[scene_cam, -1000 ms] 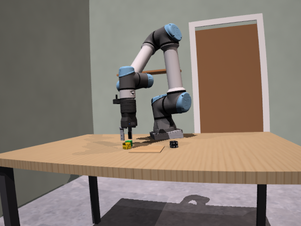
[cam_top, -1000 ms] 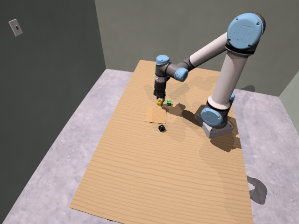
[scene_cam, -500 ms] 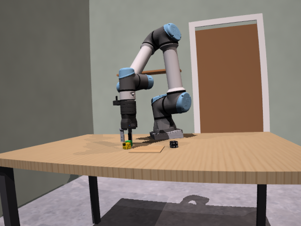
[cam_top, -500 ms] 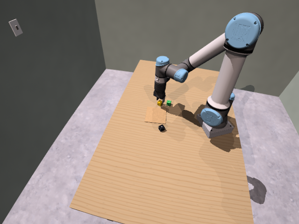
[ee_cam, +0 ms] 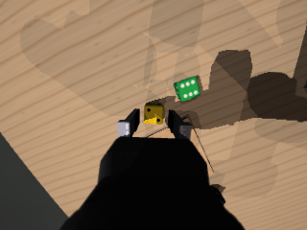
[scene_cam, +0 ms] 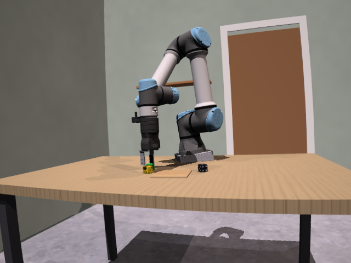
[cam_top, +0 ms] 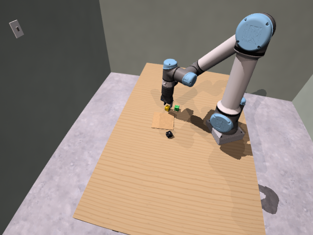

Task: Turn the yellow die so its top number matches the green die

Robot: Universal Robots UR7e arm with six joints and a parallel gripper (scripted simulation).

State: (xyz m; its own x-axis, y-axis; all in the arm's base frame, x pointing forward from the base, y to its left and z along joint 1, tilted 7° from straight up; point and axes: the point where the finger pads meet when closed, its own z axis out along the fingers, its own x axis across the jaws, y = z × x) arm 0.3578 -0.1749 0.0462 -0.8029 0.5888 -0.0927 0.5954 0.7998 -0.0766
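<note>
Right now the yellow die is 40 mm below my hand. Also, from my hand: tan mat (30 mm ahead, 110 mm to the left, 50 mm below); then green die (60 mm behind, 40 mm below); then black die (230 mm to the left, 40 mm below).
</note>
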